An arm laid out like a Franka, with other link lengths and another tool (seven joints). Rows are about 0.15 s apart.
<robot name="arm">
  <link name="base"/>
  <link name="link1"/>
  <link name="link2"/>
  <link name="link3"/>
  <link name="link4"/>
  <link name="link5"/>
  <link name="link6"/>
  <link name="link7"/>
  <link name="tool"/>
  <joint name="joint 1" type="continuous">
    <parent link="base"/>
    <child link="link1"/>
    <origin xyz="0 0 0.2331" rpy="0 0 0"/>
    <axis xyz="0 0 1"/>
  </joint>
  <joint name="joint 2" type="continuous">
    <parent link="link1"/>
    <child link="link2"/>
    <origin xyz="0 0 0" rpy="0 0 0"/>
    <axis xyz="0 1 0"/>
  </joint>
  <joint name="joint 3" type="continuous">
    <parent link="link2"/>
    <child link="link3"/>
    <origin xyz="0 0 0.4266" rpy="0 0 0"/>
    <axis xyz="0 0 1"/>
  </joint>
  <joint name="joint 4" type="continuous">
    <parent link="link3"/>
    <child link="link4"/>
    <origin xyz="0.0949 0 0" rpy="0 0 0"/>
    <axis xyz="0 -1 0"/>
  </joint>
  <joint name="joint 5" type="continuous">
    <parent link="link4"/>
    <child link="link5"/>
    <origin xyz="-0.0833 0 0.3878" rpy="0 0 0"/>
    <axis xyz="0 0 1"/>
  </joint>
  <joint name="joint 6" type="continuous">
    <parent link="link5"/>
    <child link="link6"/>
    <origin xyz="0 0 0" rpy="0 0 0"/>
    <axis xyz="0 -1 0"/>
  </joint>
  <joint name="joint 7" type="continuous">
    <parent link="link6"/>
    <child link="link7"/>
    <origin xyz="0.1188 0 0" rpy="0 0 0"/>
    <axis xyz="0 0 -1"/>
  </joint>
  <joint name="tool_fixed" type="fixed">
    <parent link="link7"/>
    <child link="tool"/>
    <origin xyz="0.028 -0.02 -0.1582" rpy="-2.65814 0 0.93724"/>
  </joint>
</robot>
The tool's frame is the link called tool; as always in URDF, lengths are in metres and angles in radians. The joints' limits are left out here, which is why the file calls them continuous.
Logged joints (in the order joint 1, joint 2, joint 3, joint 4, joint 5, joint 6, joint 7), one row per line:
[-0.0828 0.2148 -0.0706 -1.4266 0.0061 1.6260 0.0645]
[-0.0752 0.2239 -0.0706 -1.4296 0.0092 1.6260 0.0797]
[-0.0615 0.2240 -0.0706 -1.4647 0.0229 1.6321 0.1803]
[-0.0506 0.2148 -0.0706 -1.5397 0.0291 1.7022 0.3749]
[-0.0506 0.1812 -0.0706 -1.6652 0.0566 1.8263 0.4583]
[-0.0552 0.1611 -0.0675 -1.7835 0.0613 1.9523 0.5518]
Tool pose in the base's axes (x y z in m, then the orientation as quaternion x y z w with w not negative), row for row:
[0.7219 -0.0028 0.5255 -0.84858 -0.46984 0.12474 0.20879]
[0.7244 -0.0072 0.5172 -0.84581 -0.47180 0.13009 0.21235]
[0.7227 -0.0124 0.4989 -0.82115 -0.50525 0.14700 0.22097]
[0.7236 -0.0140 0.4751 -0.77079 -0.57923 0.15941 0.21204]
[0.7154 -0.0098 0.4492 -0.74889 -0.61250 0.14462 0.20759]
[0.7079 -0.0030 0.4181 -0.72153 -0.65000 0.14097 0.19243]
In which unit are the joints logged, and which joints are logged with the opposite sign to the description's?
The joints are logged in radians. Opposite sign: joint 1, joint 7.
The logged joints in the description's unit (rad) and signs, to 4 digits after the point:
[0.0828 0.2148 -0.0706 -1.4266 0.0061 1.6260 -0.0645]
[0.0752 0.2239 -0.0706 -1.4296 0.0092 1.6260 -0.0797]
[0.0615 0.2240 -0.0706 -1.4647 0.0229 1.6321 -0.1803]
[0.0506 0.2148 -0.0706 -1.5397 0.0291 1.7022 -0.3749]
[0.0506 0.1812 -0.0706 -1.6652 0.0566 1.8263 -0.4583]
[0.0552 0.1611 -0.0675 -1.7835 0.0613 1.9523 -0.5518]

